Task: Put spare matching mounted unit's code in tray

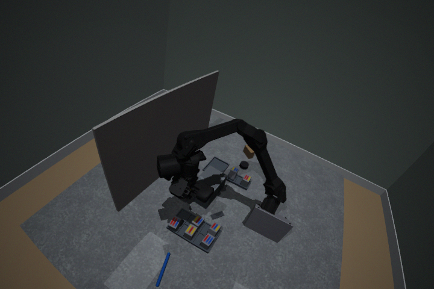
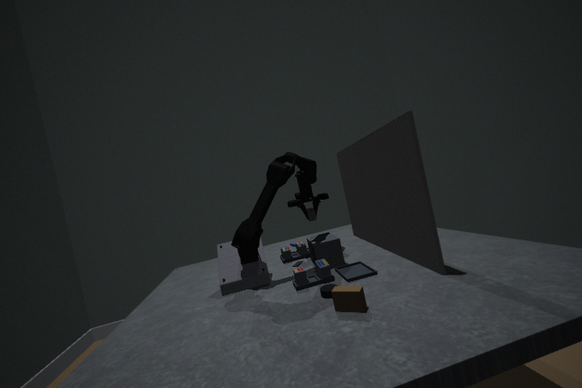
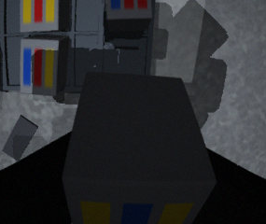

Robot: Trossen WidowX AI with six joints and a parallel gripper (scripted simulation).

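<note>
The dark tray lies 35 cm to the right of my gripper tip, 16 cm below it and 3 cm ahead of it. Round my gripper tip: grey mounted unit (17 cm to the right, 11 cm below, 1 cm behind); blue stick (24 cm to the left, 16 cm below, 7 cm behind); dark upright panel (23 cm ahead, 18 cm to the right, 6 cm above).
</note>
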